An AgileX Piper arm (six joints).
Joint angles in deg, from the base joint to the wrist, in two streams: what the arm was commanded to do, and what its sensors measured. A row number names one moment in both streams.
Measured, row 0:
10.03, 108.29, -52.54, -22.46, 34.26, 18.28
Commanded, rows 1 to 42:
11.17, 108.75, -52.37, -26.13, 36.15, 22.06
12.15, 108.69, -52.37, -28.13, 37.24, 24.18
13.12, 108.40, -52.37, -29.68, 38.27, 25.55
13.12, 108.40, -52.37, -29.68, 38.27, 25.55
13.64, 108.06, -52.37, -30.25, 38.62, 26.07
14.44, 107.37, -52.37, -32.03, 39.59, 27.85
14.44, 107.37, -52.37, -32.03, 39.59, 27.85
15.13, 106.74, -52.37, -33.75, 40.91, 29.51
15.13, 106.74, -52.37, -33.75, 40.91, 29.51
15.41, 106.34, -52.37, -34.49, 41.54, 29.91
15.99, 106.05, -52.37, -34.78, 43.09, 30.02
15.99, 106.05, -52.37, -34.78, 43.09, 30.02
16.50, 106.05, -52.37, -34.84, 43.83, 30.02
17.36, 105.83, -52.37, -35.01, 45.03, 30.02
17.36, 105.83, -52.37, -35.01, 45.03, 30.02
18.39, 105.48, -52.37, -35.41, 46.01, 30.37
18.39, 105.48, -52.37, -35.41, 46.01, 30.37
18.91, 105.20, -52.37, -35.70, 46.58, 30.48
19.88, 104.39, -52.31, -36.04, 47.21, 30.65
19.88, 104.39, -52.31, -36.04, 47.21, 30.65
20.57, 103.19, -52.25, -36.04, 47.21, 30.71
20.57, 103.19, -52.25, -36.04, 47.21, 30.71
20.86, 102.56, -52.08, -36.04, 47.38, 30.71
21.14, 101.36, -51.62, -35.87, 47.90, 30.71
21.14, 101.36, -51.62, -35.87, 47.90, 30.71
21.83, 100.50, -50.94, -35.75, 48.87, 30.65
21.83, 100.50, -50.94, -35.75, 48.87, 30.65
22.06, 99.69, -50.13, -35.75, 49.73, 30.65
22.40, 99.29, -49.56, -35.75, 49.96, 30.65
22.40, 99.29, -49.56, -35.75, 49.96, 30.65
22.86, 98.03, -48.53, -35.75, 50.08, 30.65
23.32, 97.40, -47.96, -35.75, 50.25, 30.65
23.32, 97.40, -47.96, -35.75, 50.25, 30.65
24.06, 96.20, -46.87, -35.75, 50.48, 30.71
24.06, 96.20, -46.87, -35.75, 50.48, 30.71
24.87, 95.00, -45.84, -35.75, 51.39, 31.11
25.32, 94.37, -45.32, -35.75, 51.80, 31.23
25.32, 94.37, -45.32, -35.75, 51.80, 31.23
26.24, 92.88, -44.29, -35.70, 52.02, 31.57
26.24, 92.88, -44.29, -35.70, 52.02, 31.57
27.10, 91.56, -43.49, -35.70, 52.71, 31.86
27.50, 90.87, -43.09, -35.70, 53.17, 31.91
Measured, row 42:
26.47, 93.05, -44.06, -33.17, 49.68, 31.23
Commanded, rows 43 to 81:
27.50, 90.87, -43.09, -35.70, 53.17, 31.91
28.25, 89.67, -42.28, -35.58, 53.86, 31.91
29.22, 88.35, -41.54, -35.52, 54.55, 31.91
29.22, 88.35, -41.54, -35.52, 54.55, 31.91
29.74, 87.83, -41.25, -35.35, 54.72, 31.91
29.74, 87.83, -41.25, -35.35, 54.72, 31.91
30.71, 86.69, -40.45, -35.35, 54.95, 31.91
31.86, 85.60, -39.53, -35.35, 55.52, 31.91
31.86, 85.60, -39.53, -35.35, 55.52, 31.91
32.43, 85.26, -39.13, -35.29, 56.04, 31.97
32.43, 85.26, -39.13, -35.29, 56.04, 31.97
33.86, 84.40, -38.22, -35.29, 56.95, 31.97
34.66, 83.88, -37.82, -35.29, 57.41, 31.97
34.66, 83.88, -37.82, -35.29, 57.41, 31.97
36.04, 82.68, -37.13, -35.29, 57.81, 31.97
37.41, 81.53, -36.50, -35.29, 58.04, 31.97
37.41, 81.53, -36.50, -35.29, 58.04, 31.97
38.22, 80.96, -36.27, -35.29, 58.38, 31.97
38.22, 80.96, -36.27, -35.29, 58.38, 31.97
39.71, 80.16, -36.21, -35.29, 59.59, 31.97
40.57, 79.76, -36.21, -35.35, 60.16, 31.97
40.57, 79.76, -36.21, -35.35, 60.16, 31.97
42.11, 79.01, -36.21, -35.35, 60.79, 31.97
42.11, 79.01, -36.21, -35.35, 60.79, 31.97
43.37, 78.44, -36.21, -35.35, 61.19, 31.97
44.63, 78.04, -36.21, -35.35, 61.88, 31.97
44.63, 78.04, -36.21, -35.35, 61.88, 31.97
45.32, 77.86, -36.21, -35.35, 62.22, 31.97
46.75, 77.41, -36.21, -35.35, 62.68, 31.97
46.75, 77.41, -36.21, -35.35, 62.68, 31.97
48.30, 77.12, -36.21, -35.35, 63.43, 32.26
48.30, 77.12, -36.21, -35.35, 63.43, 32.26
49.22, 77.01, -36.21, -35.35, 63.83, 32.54
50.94, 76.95, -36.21, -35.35, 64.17, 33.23
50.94, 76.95, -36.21, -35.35, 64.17, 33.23
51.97, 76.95, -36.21, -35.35, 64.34, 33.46
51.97, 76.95, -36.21, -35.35, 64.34, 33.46
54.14, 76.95, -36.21, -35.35, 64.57, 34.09
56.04, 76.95, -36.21, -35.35, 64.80, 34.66
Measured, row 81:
53.69, 77.52, -36.33, -32.54, 62.11, 33.29
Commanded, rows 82 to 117:
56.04, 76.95, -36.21, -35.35, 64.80, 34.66
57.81, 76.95, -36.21, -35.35, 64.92, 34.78
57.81, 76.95, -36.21, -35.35, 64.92, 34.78
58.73, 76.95, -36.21, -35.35, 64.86, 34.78
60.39, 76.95, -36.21, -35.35, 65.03, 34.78
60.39, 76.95, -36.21, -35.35, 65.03, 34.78
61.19, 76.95, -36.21, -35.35, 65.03, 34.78
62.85, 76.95, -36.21, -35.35, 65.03, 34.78
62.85, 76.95, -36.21, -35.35, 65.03, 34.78
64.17, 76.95, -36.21, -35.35, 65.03, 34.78
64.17, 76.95, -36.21, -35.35, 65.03, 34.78
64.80, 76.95, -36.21, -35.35, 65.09, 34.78
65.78, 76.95, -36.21, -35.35, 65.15, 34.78
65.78, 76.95, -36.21, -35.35, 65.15, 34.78
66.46, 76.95, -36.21, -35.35, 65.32, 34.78
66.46, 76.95, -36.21, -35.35, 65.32, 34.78
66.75, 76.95, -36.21, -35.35, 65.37, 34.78
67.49, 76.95, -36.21, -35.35, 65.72, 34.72
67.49, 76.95, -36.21, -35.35, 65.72, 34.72
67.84, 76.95, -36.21, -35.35, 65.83, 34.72
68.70, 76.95, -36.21, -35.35, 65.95, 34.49
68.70, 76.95, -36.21, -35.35, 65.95, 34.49
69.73, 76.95, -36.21, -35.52, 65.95, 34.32
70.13, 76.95, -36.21, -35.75, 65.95, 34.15
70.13, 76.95, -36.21, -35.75, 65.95, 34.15
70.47, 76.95, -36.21, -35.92, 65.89, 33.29
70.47, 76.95, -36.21, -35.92, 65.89, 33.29
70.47, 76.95, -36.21, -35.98, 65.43, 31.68
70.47, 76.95, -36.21, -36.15, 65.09, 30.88
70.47, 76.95, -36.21, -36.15, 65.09, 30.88
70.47, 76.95, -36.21, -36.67, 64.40, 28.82
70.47, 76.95, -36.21, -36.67, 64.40, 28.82
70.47, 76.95, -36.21, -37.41, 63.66, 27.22
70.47, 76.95, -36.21, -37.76, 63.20, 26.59
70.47, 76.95, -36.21, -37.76, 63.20, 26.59
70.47, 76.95, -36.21, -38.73, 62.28, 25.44
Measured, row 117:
70.36, 77.52, -36.33, -33.80, 61.71, 27.90
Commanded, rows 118 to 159:
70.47, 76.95, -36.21, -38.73, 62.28, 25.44
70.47, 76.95, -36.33, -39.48, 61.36, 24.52
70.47, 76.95, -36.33, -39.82, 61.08, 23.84
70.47, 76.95, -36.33, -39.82, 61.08, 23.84
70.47, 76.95, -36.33, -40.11, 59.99, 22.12
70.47, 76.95, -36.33, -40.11, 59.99, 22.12
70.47, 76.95, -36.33, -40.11, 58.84, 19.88
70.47, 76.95, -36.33, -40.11, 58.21, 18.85
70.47, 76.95, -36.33, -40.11, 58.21, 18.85
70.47, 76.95, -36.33, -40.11, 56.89, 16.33
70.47, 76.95, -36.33, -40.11, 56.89, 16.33
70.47, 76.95, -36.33, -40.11, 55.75, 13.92
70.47, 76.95, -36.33, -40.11, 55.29, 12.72
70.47, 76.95, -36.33, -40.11, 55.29, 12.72
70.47, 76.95, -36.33, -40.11, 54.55, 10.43
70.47, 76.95, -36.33, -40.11, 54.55, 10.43
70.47, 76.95, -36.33, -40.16, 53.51, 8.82
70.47, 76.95, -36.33, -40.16, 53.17, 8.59
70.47, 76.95, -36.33, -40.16, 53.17, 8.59
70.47, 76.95, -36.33, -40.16, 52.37, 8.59
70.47, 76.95, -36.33, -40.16, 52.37, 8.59
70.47, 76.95, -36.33, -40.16, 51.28, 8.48
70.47, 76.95, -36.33, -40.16, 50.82, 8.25
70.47, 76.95, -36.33, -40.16, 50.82, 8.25
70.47, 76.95, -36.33, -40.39, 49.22, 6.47
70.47, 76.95, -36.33, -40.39, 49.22, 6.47
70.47, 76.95, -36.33, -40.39, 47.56, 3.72
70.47, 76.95, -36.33, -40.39, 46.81, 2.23
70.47, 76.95, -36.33, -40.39, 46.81, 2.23
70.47, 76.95, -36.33, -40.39, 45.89, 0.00
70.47, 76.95, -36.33, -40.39, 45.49, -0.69
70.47, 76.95, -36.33, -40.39, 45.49, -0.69
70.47, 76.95, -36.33, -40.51, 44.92, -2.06
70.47, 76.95, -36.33, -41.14, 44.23, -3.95
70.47, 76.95, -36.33, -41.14, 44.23, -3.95
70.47, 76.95, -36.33, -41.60, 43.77, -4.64
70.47, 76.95, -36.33, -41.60, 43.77, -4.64
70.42, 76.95, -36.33, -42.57, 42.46, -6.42
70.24, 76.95, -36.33, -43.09, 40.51, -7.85
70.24, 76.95, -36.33, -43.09, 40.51, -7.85
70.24, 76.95, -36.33, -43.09, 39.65, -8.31
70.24, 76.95, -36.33, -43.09, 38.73, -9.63
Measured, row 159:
70.36, 77.52, -36.33, -39.36, 40.97, -7.10
